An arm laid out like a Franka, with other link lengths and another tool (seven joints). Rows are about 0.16 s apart.
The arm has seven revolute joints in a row. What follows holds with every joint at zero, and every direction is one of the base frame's. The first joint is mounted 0.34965 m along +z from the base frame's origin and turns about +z. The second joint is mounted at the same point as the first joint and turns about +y. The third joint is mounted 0.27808 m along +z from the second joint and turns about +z. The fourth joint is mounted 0.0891 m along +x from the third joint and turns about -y. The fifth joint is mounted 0.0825 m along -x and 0.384 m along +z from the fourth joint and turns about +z. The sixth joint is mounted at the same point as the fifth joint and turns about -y. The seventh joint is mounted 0.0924 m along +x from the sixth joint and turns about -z. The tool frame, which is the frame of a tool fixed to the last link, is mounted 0.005 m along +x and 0.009 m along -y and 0.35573 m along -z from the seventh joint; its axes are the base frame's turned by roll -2.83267, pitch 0 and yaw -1.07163 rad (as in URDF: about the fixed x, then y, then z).
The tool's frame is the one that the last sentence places.
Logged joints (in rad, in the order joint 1, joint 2, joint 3, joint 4, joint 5, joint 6, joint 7), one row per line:
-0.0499, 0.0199, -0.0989, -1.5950, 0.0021, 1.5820, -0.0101
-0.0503, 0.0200, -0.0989, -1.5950, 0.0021, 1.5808, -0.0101
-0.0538, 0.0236, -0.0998, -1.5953, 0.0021, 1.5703, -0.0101
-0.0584, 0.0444, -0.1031, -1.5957, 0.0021, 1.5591, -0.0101
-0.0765, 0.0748, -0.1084, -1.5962, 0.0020, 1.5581, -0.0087
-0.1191, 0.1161, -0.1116, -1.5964, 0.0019, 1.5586, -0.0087
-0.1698, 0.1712, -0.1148, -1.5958, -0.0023, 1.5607, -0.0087
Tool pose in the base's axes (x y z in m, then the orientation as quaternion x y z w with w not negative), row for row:
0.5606, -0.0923, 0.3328, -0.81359, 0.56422, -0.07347, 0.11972
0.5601, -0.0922, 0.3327, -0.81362, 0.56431, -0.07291, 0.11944
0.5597, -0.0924, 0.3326, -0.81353, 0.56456, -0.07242, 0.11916
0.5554, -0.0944, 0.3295, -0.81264, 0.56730, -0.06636, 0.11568
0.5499, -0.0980, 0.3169, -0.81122, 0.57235, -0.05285, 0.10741
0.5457, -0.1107, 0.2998, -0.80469, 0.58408, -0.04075, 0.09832
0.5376, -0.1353, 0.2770, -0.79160, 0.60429, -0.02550, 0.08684
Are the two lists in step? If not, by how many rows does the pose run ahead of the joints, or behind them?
The pose runs 1 row behind the joints: the pose in row i belongs to the joints in row i - 1.
